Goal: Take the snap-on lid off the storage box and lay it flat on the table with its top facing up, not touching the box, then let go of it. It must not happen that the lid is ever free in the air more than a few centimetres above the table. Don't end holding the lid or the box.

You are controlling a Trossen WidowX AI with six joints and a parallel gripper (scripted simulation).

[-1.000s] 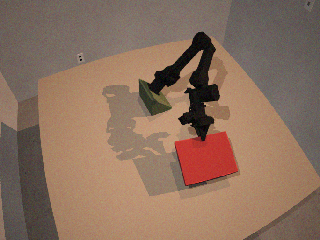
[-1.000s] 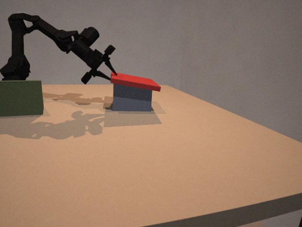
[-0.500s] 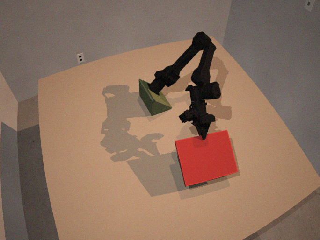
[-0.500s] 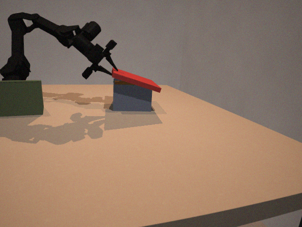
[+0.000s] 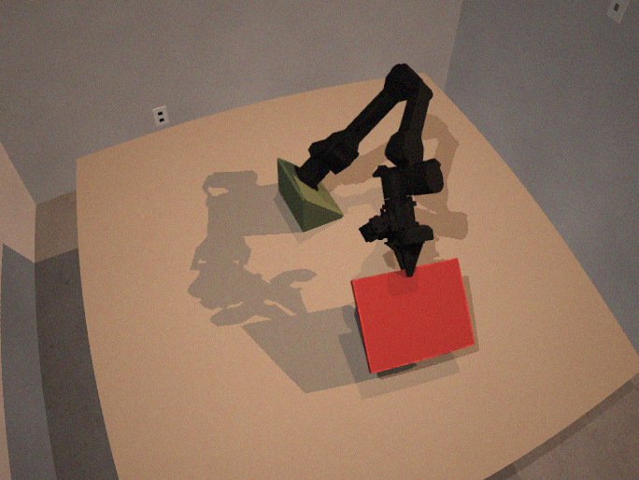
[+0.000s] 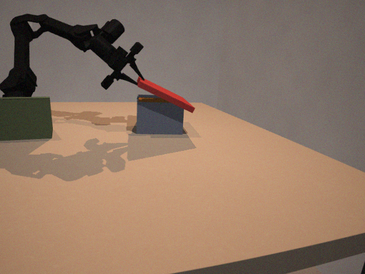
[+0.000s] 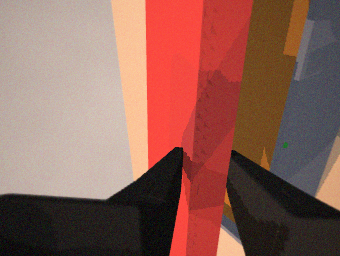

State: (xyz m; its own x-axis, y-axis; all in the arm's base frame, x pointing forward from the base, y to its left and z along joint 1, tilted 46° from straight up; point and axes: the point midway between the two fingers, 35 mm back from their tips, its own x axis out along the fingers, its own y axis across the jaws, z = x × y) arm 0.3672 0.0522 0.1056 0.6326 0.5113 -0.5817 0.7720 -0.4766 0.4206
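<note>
Right now the red lid is 100 mm ahead of my hand and 50 mm below it. Also, from my hand: blue storage box: 90 mm ahead, 120 mm below.
</note>
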